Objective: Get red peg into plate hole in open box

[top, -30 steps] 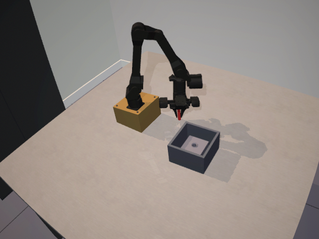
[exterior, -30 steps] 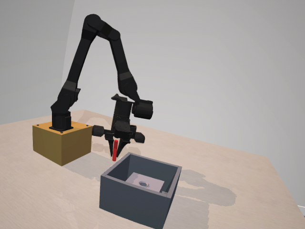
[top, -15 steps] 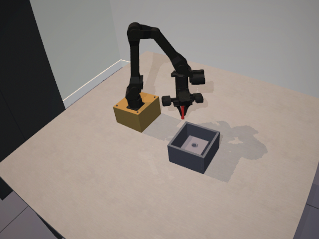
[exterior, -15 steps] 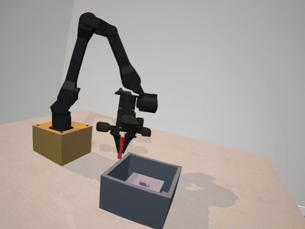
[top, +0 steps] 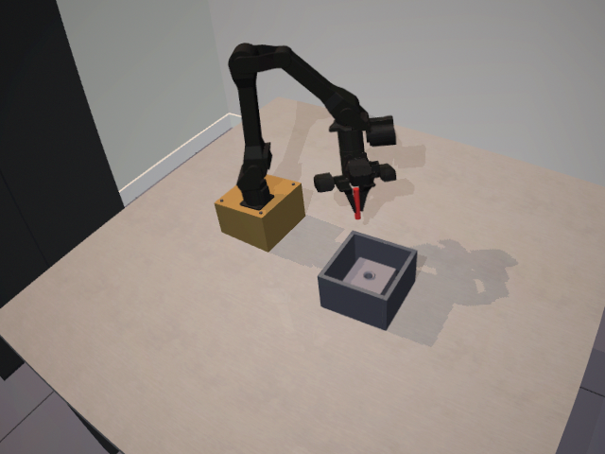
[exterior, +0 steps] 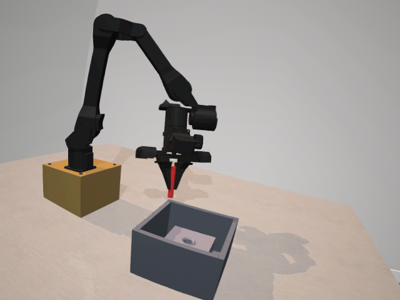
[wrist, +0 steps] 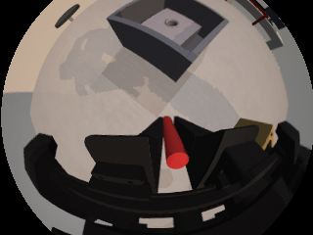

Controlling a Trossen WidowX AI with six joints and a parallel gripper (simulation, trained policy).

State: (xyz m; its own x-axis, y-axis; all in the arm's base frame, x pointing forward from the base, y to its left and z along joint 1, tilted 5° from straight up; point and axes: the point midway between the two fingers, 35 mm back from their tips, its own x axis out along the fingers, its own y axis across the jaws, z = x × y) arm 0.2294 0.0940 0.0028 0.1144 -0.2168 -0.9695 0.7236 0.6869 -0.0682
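Right now my gripper tip is 150 mm to the left of the light grey plate, 110 mm short of it and 50 mm above it. The rest, counted from my gripper tip: dark grey box 150 mm to the right, 110 mm ahead, 70 mm below; red peg 20 mm above, 10 mm to the left, 10 mm behind.
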